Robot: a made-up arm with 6 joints. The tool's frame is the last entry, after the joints.
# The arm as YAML. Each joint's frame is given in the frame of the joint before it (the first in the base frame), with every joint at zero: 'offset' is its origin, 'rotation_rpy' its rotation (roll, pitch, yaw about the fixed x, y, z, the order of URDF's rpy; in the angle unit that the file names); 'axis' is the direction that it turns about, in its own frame. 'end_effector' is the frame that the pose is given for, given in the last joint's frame.
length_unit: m
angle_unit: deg
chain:
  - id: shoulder
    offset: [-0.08, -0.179, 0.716]
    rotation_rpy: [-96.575, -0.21, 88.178]
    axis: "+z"
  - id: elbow
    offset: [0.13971, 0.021, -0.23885]
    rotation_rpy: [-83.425, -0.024, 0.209]
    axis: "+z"
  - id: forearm
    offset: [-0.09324, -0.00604, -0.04]
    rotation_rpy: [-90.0, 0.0, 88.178]
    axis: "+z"
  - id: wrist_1
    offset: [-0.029, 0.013, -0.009]
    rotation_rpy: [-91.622, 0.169, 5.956]
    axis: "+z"
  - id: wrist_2
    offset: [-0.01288, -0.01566, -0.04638]
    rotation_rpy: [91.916, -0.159, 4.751]
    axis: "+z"
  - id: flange
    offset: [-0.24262, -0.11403, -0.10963]
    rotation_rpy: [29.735, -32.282, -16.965]
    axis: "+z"
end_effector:
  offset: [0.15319, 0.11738, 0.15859]
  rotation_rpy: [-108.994, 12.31, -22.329]
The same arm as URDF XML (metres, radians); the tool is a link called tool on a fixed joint. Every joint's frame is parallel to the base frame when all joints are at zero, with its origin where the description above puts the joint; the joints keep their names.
<robot name="arm">
<joint name="tool_fixed" type="fixed"><parent link="link6"/><child link="tool"/><origin xyz="0.0500 -0.2440 0.0190" rpy="0.2328 0.4066 -0.1024"/></joint>
<joint name="flange" type="continuous"><parent link="link5"/><child link="link6"/><origin xyz="-0.2380 0.0890 -0.1390" rpy="0.0000 0.0000 0.0000"/><axis xyz="-0.484703 -0.780104 -0.395602"/></joint>
<joint name="wrist_2" type="continuous"><parent link="link4"/><child link="link5"/><origin xyz="-0.0080 -0.0170 -0.0470" rpy="0.0000 0.0000 0.0000"/><axis xyz="0.0859 -0.996297 0.0037"/></joint>
<joint name="wrist_1" type="continuous"><parent link="link3"/><child link="link4"/><origin xyz="-0.0290 0.0090 0.0130" rpy="0.0000 0.0000 0.0000"/><axis xyz="-0.1038 0.0283 0.994196"/></joint>
<joint name="forearm" type="continuous"><parent link="link2"/><child link="link3"/><origin xyz="-0.0090 -0.0930 0.0400" rpy="0.0000 0.0000 0.0000"/><axis xyz="0 -1 0"/></joint>
<joint name="elbow" type="continuous"><parent link="link1"/><child link="link2"/><origin xyz="0.2440 0.1320 0.0070" rpy="0.0000 0.0000 0.0000"/><axis xyz="0 0 -1"/></joint>
<joint name="shoulder" type="continuous"><parent link="base_link"/><child link="link1"/><origin xyz="-0.0800 -0.1790 0.7160" rpy="0.0000 0.0000 0.0000"/><axis xyz="-0.992908 0.032 -0.114501"/></joint>
<link name="base_link"/>
<link name="link1"/>
<link name="link2"/>
<link name="link3"/>
<link name="link4"/>
<link name="link5"/>
<link name="link6"/>
<link name="tool"/>
</robot>

